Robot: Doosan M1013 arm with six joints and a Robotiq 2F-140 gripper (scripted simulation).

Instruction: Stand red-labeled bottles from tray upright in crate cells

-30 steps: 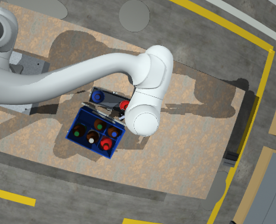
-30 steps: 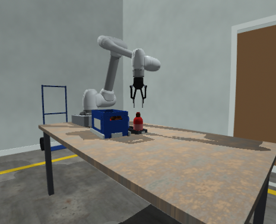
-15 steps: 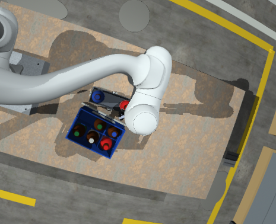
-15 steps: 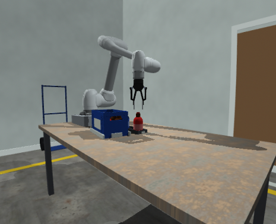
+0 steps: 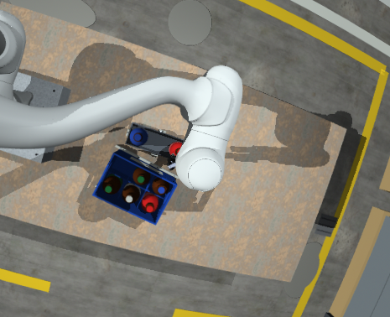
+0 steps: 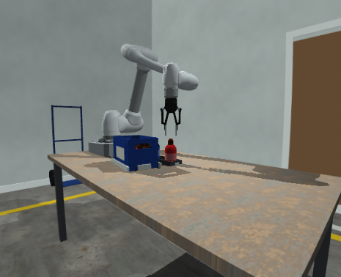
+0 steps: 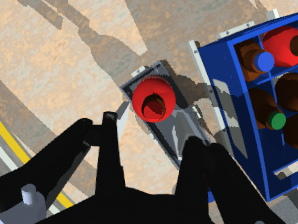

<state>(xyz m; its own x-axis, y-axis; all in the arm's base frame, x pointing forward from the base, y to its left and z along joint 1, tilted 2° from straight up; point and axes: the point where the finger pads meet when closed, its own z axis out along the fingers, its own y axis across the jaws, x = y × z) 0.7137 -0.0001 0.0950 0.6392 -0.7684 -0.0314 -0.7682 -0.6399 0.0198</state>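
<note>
Right now the red-labeled bottle is 13 cm below my hand. Round my hand: blue-capped bottle 17 cm behind, 13 cm below, 2 cm to the left; then dark tray 20 cm below, 9 cm behind, 1 cm to the left; then blue crate 18 cm to the right, 14 cm behind, 13 cm below.
</note>
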